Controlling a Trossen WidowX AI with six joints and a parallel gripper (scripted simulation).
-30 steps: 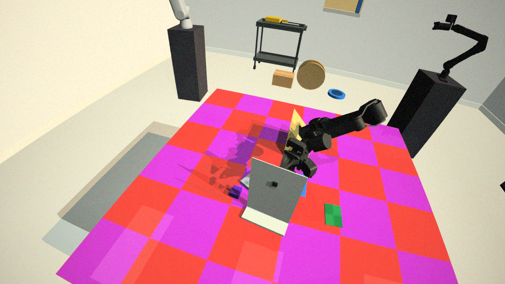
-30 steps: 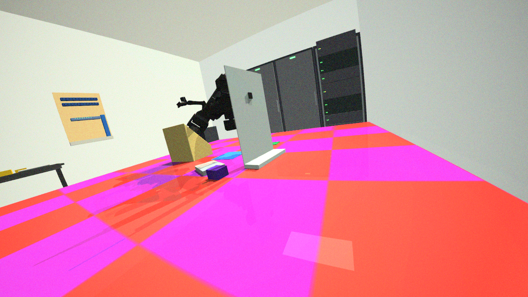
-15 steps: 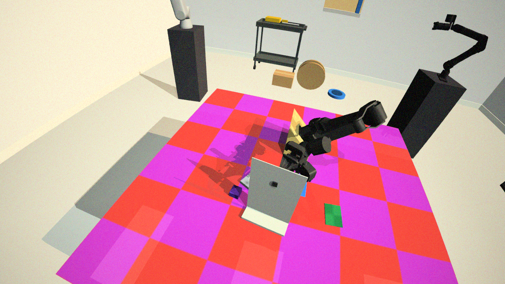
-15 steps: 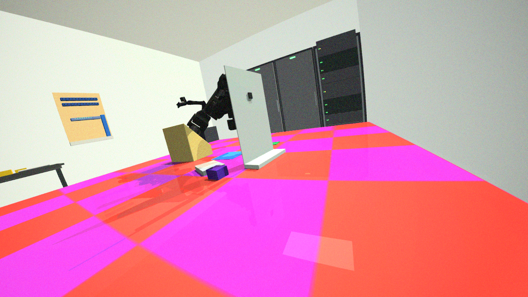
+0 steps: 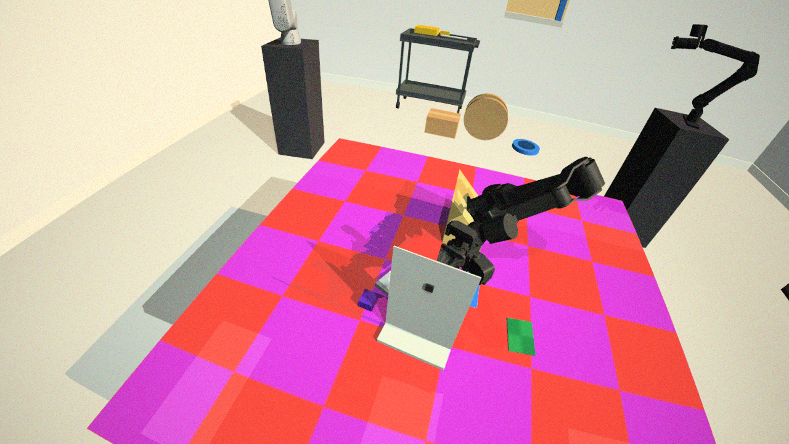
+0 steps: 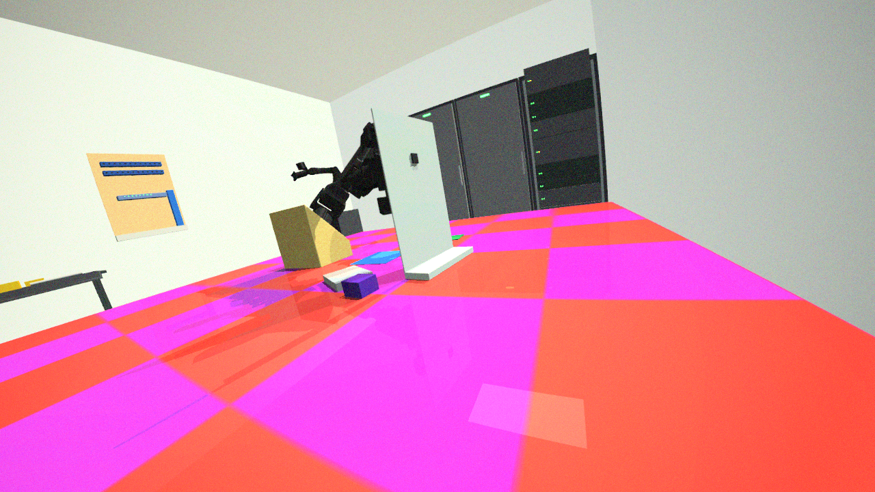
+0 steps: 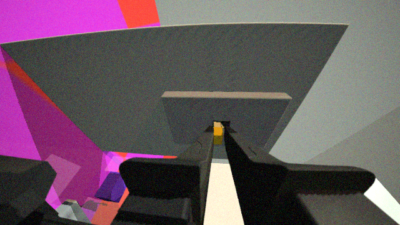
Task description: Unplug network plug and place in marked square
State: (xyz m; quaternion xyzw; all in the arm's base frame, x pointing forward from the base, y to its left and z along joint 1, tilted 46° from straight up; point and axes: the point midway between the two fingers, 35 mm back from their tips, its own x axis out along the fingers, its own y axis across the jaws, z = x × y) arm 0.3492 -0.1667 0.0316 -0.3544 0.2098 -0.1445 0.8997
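The network plug is right at my gripper tip. The rest, counted from my gripper tip: grey upright panel (8 cm below, 2 cm ahead, 1 cm to the right); flat blue square (20 cm below, 17 cm behind, 9 cm to the left).
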